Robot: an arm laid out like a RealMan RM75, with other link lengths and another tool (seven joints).
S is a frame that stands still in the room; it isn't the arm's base.
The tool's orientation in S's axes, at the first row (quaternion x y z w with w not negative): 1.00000, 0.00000, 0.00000, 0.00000
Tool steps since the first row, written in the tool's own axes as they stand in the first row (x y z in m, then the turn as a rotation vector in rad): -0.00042, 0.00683, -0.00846, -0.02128, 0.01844, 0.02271; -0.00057, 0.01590, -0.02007, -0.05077, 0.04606, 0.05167; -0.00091, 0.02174, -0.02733, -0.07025, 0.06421, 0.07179; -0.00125, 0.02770, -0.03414, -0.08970, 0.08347, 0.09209; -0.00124, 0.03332, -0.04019, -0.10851, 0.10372, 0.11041
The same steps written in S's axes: -0.00042, -0.00683, 0.00846, -0.02128, -0.01844, -0.02271; -0.00057, -0.01590, 0.02007, -0.05077, -0.04606, -0.05167; -0.00091, -0.02174, 0.02733, -0.07025, -0.06421, -0.07179; -0.00125, -0.02770, 0.03414, -0.08970, -0.08347, -0.09209; -0.00124, -0.03332, 0.04019, -0.10851, -0.10372, -0.11041
